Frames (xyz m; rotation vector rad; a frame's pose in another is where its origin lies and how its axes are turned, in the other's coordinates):
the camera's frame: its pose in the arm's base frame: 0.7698 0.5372 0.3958 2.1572 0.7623 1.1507
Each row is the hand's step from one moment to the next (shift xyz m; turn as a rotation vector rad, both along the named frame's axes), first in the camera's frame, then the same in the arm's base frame.
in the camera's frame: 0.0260 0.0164 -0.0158 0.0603 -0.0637 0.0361
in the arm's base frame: 0.0021 0.0108 0.0328 0.0455 0.0777 -0.0298
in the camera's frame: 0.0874 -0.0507 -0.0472 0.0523 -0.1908 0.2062
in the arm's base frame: -0.0106 0.1061 0.0326 0.1606 0.1208 -0.2032
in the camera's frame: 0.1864 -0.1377 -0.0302 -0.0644 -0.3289 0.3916
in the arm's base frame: 0.0316 0.2310 0.0157 0.2357 0.0912 -0.4492
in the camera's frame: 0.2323 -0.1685 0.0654 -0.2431 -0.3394 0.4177
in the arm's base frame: 0.1285 0.2635 -0.0262 0.1724 -0.0337 -0.5638
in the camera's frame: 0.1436 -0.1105 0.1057 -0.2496 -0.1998 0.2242
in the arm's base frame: 0.1341 0.1530 -0.0510 0.0332 -0.0904 -0.3784
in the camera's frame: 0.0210 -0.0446 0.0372 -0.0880 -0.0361 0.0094
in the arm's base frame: 0.0322 0.0368 -0.0377 -0.0407 -0.0399 -0.0767
